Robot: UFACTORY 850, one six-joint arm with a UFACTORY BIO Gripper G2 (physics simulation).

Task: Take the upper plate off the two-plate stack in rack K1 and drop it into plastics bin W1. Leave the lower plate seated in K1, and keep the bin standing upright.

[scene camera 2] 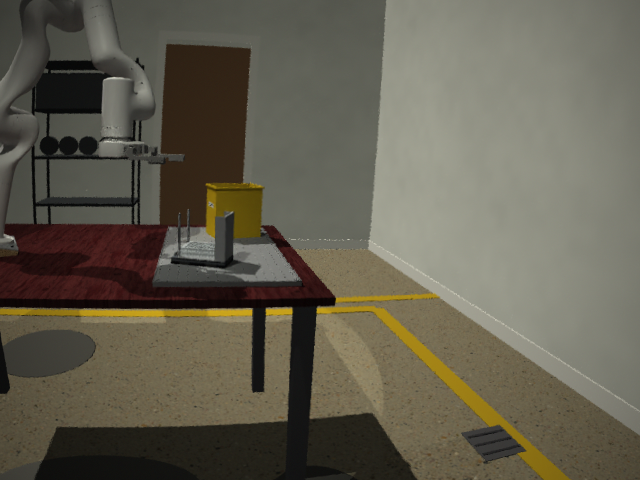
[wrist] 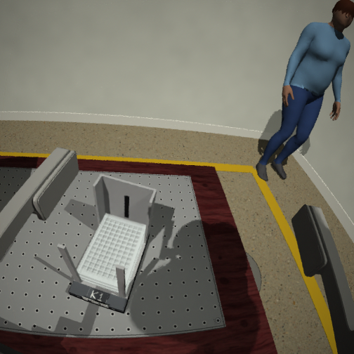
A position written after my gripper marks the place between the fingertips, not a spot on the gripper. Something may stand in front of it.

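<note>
My gripper [scene camera 2: 175,159] is there for me to see, and the wrist view shows my gripper [wrist: 191,186] too. I also see a plate [wrist: 117,240]. Then there is a yellow plastics bin W1 [scene camera 2: 244,199], which I see as well, although in the wrist view the yellow plastics bin W1 is out of frame.
</note>
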